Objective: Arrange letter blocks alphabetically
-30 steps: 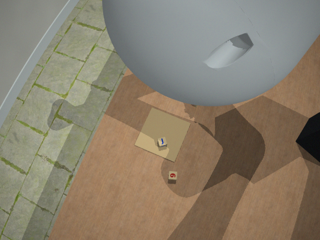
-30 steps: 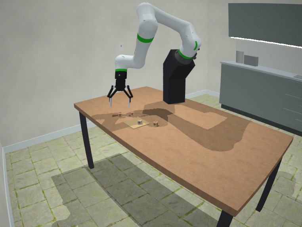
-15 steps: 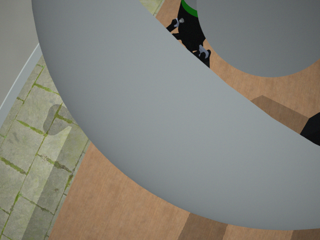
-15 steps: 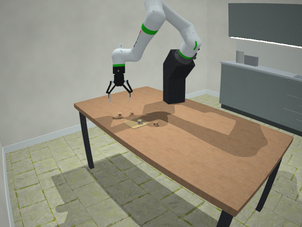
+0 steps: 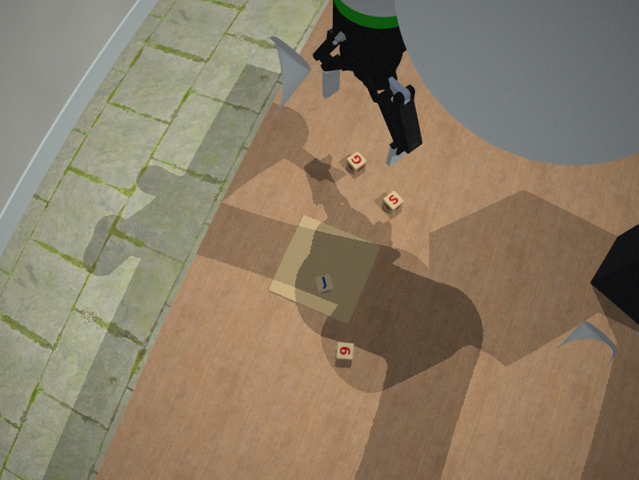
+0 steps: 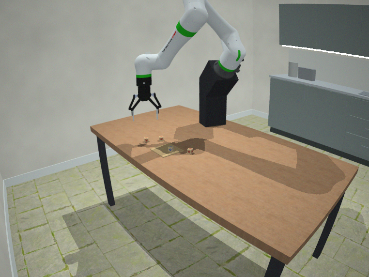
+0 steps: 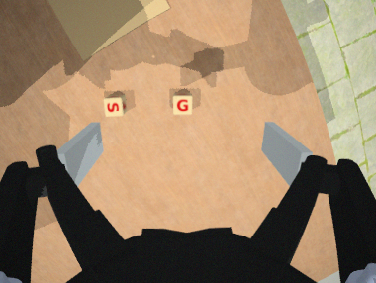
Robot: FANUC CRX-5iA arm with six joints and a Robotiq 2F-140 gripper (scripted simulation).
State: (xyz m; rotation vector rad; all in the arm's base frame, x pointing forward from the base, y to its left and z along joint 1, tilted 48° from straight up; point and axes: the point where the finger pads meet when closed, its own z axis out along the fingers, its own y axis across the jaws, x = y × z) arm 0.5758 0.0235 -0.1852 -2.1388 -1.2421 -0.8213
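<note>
My gripper is now 50 mm past the blue j block, 220 mm to the right of it and 140 mm above it. Round my hand: tan mat (40 mm behind, 190 mm to the left, 150 mm below); then red g block (140 mm below); then red s block (90 mm behind, 40 mm to the left, 140 mm below).
</note>
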